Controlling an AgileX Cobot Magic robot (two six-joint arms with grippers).
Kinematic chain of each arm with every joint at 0, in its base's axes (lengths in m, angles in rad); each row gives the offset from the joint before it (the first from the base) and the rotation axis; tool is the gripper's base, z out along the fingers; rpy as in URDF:
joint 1: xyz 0 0 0.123 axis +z
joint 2: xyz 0 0 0 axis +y
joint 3: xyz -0.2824 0 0.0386 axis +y
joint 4: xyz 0.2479 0 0.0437 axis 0.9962 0 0.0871
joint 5: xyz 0 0 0 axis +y
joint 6: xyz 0.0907 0 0.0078 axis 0.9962 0 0.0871
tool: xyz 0 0 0 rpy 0 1.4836 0
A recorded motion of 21 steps. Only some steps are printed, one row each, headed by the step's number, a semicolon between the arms.
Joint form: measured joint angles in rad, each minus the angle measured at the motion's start. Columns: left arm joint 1, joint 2, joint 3, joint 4, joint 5, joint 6; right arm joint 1, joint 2, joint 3, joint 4, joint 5, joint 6.
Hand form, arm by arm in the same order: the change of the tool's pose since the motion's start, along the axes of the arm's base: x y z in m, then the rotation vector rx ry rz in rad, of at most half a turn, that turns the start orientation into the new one. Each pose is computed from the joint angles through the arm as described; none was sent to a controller.
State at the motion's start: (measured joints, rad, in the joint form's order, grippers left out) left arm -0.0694 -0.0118 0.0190 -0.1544 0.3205 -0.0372; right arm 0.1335 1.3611 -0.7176 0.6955 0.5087 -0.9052
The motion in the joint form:
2: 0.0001 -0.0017 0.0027 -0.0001 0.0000 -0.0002; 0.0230 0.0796 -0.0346 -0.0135 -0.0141 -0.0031
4: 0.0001 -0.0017 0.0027 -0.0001 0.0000 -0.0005; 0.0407 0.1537 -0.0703 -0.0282 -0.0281 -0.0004
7: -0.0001 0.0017 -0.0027 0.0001 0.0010 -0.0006; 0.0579 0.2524 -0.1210 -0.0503 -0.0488 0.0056
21: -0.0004 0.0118 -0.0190 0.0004 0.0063 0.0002; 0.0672 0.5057 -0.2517 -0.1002 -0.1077 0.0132
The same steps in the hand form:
2: 0.0000 0.0000 -0.0008 -0.0002 0.0010 0.0001; 0.0134 0.0068 -0.0113 -0.0225 0.0302 0.0253
4: 0.0000 0.0000 -0.0008 -0.0005 0.0011 0.0002; 0.0262 0.0127 -0.0223 -0.0425 0.0556 0.0423
7: 0.0000 0.0000 0.0007 -0.0005 0.0000 -0.0001; 0.0437 0.0192 -0.0380 -0.0703 0.0845 0.0580
21: 0.0001 -0.0001 0.0052 0.0006 -0.0010 -0.0014; 0.0866 0.0263 -0.0883 -0.1393 0.1501 0.0688

